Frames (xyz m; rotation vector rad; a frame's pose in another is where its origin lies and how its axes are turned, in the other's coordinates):
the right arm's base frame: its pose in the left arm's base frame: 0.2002 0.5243 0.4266 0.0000 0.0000 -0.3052
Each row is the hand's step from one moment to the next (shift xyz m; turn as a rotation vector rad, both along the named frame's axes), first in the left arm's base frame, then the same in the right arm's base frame.
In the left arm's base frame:
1: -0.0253 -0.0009 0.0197 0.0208 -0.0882 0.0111
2: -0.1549 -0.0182 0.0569 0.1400 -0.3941 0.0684
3: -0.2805 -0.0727 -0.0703 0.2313 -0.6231 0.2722
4: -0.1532 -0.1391 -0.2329 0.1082 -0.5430 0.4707
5: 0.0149 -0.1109 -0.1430 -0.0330 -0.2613 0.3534
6: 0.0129 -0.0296 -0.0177 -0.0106 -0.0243 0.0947
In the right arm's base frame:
1: -0.0239 -0.0085 0.0197 0.0463 -0.0779 0.0111
2: -0.1423 -0.0639 0.0569 0.2520 -0.3338 0.0684
3: -0.2457 -0.1536 -0.0703 0.4078 -0.5248 0.2722
4: -0.1043 -0.1787 -0.2329 0.2664 -0.4854 0.4707
5: 0.0475 -0.1013 -0.1430 0.0470 -0.2591 0.3534
6: 0.0212 -0.0244 -0.0177 -0.0028 -0.0264 0.0947

